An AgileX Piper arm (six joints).
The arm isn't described. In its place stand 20 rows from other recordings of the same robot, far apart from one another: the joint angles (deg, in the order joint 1, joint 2, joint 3, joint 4, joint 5, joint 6), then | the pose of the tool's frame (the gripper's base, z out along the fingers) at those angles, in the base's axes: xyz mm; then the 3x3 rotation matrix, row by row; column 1 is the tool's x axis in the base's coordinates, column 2 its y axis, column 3 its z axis.
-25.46, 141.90, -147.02, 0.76, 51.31, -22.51 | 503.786 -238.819 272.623; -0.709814 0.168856 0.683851; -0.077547 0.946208 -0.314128; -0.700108 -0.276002 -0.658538
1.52, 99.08, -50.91, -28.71, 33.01, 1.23 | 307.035 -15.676 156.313; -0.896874 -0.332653 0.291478; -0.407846 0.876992 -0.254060; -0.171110 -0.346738 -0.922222
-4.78, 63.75, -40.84, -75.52, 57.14, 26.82 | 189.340 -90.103 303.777; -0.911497 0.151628 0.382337; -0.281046 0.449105 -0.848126; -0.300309 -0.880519 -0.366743
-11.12, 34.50, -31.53, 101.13, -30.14, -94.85 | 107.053 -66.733 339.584; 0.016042 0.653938 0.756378; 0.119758 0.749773 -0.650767; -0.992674 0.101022 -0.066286
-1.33, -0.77, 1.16, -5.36, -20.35, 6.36 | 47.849 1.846 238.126; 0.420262 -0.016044 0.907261; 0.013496 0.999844 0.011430; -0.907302 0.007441 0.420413
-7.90, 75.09, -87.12, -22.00, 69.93, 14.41 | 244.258 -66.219 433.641; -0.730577 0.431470 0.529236; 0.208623 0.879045 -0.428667; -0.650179 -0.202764 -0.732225
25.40, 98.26, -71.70, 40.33, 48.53, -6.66 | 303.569 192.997 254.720; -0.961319 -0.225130 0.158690; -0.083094 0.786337 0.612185; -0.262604 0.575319 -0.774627
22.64, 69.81, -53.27, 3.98, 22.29, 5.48 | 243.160 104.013 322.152; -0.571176 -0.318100 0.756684; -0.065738 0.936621 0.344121; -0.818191 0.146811 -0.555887
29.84, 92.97, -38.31, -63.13, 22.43, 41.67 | 253.728 109.840 151.840; -0.601537 -0.555263 0.574314; -0.708716 0.702681 -0.062937; -0.368613 -0.444884 -0.816212
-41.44, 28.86, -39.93, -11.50, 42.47, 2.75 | 57.374 -66.994 344.367; -0.400164 0.709928 0.579544; 0.220059 0.688317 -0.691226; -0.889631 -0.149070 -0.431666
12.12, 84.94, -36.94, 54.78, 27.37, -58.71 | 241.722 86.866 179.999; -0.789276 -0.482875 0.379308; -0.288175 0.836766 0.465595; -0.542217 0.258176 -0.799591
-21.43, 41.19, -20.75, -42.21, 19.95, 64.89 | 119.713 -69.397 247.511; -0.206821 0.686586 0.697011; 0.513778 0.682496 -0.519837; -0.832621 0.250596 -0.493907
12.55, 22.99, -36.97, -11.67, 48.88, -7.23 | 65.004 0.265 327.148; -0.439665 -0.205564 0.874321; -0.359338 0.932412 0.038523; -0.823147 -0.297240 -0.483816
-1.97, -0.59, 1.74, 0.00, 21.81, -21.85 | 52.459 -1.804 169.396; -0.298882 -0.082810 0.950690; -0.362118 0.931559 -0.032700; -0.882916 -0.354035 -0.308413
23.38, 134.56, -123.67, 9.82, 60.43, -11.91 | 466.448 216.363 211.054; -0.777172 -0.547105 0.310935; -0.467811 0.832777 0.296033; -0.420901 0.084610 -0.903152
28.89, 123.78, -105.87, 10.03, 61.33, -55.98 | 399.028 236.067 215.254; -0.127158 -0.977800 0.166550; -0.948959 0.168790 0.266434; -0.288631 -0.124170 -0.949355
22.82, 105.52, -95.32, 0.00, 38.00, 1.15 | 397.094 167.086 321.626; -0.638665 -0.375095 0.671871; -0.246958 0.926871 0.282705; -0.728779 0.014629 -0.684593
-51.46, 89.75, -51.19, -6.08, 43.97, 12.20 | 168.177 -221.865 196.698; -0.494893 0.865417 0.078326; 0.838957 0.499343 -0.216352; -0.226346 -0.041359 -0.973169
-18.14, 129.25, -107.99, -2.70, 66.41, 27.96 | 442.647 -149.155 177.969; -0.697669 0.708231 0.108014; 0.703879 0.705707 -0.080816; -0.133462 0.019646 -0.990859
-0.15, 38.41, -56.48, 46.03, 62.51, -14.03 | 85.553 57.875 412.073; -0.601241 -0.439015 0.667664; 0.155560 0.755260 0.636697; -0.783779 0.486671 -0.385800
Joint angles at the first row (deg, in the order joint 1, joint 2, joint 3, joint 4, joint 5, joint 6):
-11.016 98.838 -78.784 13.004 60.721 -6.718
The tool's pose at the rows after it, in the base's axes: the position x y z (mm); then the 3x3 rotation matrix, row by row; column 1 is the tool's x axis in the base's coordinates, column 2 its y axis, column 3 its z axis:
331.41 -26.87 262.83; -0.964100 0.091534 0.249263; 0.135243 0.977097 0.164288; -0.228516 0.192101 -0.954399
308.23 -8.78 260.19; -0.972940 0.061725 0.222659; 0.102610 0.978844 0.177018; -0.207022 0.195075 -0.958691
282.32 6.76 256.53; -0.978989 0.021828 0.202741; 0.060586 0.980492 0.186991; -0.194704 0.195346 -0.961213
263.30 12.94 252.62; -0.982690 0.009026 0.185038; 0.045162 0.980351 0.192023; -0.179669 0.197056 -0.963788
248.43 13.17 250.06; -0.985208 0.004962 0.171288; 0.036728 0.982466 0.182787; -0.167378 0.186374 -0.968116
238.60 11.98 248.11; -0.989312 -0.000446 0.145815; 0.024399 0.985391 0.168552; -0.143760 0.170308 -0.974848
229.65 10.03 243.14; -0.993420 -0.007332 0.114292; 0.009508 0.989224 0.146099; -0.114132 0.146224 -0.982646
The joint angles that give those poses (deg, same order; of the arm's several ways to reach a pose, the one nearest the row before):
-7.714 95.400 -73.742 13.004 60.715 -6.176
-4.940 91.076 -67.935 13.004 60.339 -5.442
-2.226 86.327 -61.756 13.048 59.597 -5.374
-1.054 83.030 -57.426 13.121 59.398 -5.185
-0.852 80.406 -54.316 12.404 59.624 -5.059
-0.854 78.953 -52.623 11.279 60.782 -4.999
-0.853 77.968 -50.700 9.675 61.566 -4.947

